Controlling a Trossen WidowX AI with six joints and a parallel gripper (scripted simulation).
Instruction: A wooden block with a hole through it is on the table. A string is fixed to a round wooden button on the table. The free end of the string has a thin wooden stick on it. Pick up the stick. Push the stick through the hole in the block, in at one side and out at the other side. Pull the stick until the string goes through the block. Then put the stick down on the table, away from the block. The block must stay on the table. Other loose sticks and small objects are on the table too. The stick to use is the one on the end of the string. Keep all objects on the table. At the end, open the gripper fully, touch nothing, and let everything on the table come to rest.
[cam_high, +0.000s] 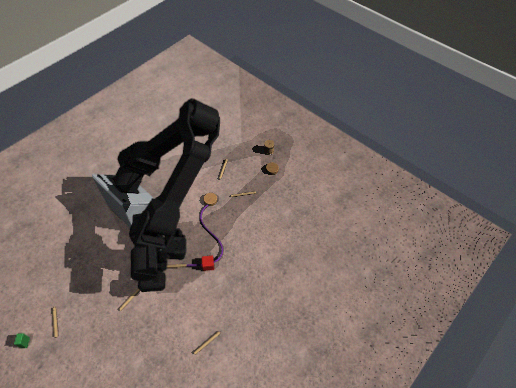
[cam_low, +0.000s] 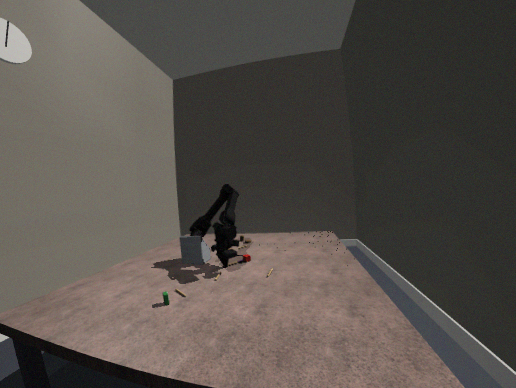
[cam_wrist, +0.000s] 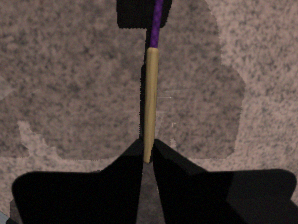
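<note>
The thin wooden stick is 3 cm to the left of my gripper tip, 3 cm ahead of it and 1 cm above it. From my gripper tip the other things lie so: green block 34 cm to the right, 6 cm behind, 2 cm above; then small red block 10 cm to the left, 8 cm ahead, 1 cm above; then round wooden button 23 cm to the left, 8 cm behind, 1 cm above.
</note>
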